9 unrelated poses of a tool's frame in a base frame.
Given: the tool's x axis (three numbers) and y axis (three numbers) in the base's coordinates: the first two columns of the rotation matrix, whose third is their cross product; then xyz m.
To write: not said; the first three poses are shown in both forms.
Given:
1: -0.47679, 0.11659, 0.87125, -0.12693, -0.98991, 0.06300, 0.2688, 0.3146, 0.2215
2: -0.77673, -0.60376, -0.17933, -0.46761, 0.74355, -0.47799, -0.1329, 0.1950, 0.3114
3: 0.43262, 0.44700, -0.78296, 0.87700, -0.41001, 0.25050, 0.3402, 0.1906, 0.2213
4: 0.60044, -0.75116, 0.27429, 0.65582, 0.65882, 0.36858, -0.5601, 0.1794, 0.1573
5: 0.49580, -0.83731, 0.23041, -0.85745, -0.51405, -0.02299, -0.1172, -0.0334, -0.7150
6: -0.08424, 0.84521, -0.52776, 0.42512, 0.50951, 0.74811, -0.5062, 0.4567, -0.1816
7: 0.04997, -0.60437, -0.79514, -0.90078, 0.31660, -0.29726, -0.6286, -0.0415, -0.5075
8: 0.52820, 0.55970, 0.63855, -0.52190, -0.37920, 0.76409, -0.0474, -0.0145, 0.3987
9: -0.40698, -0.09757, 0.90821, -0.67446, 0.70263, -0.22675, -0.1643, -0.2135, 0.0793
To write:
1: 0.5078, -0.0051, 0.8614, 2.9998, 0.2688, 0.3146, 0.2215
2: -0.2953, 0.9318, -0.2110, 2.8131, -0.1329, 0.1950, 0.3114
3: 0.8247, 0.4527, -0.3392, 2.4550, 0.3402, 0.1906, 0.2213
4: 0.2503, -0.4468, -0.8589, 0.9597, -0.5601, 0.1794, 0.1573
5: 0.8645, -0.4912, 0.1067, 3.0471, -0.1172, -0.0334, -0.7150
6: 0.5211, 0.8188, 0.2407, 2.0812, -0.5062, 0.4567, -0.1816
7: -0.6317, 0.7535, 0.1821, 2.1908, -0.6286, -0.0415, -0.5075
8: 0.8112, 0.0169, 0.5846, 1.9602, -0.0474, -0.0145, 0.3987
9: 0.2815, -0.8974, 0.3397, 2.1271, -0.1643, -0.2135, 0.0793
